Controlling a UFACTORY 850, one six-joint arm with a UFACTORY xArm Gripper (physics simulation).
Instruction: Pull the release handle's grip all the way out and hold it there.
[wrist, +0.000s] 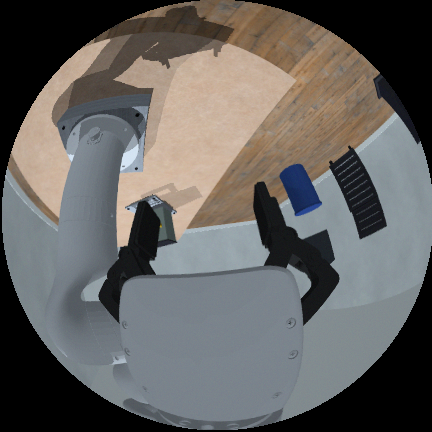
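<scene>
The release handle's grey-green housing (168, 225) stands on a metal base plate near the table's edge, left of the middle of the wrist view. A tiny bit of yellow (160, 226) shows beside the left finger, which covers part of the housing; I cannot tell from this how far out the grip is. My gripper (200, 201) is wide open with nothing between its fingers. Its left finger overlaps the housing in the view; whether they touch cannot be told.
The arm's own base (105, 107) and thick grey link (90, 200) are at the left. The tan table top (215, 100) carries the arm's shadow. A blue barrel (299, 190), a black slatted object (357, 192) and a dark box (322, 246) are at the right, beyond the table.
</scene>
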